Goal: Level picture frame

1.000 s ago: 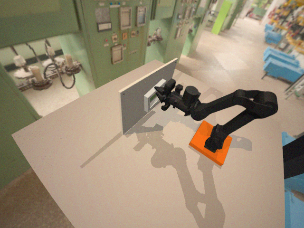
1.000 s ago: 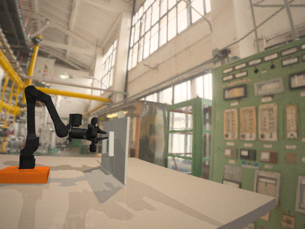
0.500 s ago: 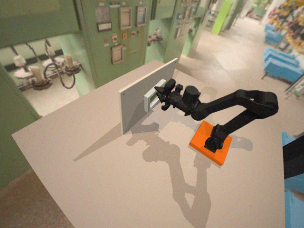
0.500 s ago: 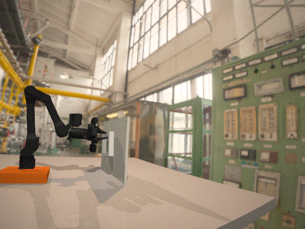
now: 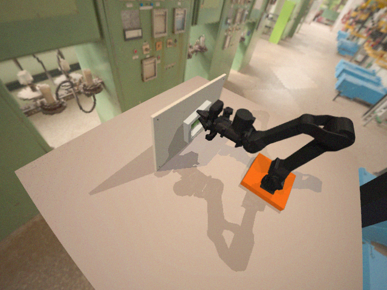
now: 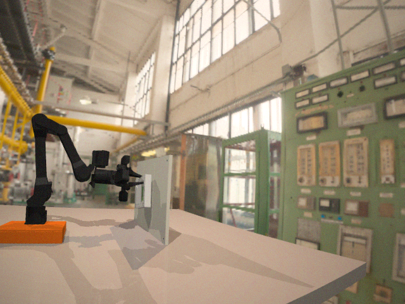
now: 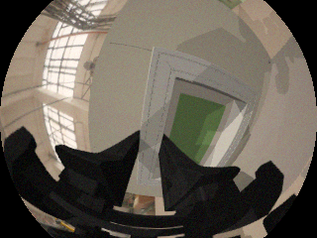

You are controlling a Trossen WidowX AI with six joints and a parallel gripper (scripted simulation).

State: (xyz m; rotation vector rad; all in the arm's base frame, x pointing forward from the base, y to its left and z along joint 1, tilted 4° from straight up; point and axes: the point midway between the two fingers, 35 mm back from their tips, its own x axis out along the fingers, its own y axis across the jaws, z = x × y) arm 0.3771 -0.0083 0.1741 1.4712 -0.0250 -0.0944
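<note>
Right now the picture frame is 50 mm below my gripper tip and 10 mm to the right of it. Round my gripper tip: grey wall board (60 mm below, 10 mm to the right, 10 mm ahead).
</note>
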